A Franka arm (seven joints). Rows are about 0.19 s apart.
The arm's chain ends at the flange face. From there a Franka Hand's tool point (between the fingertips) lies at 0.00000 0.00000 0.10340 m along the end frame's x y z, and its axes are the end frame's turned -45 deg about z.
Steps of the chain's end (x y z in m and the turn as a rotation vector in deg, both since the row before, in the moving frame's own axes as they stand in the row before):
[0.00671, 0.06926, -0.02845, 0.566, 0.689, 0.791]
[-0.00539, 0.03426, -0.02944, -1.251, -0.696, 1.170]
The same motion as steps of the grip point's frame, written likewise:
[-0.04263, 0.05389, -0.02846, -0.087, 0.887, 0.791]
[-0.03053, 0.02110, -0.02947, -0.392, -1.377, 1.170]

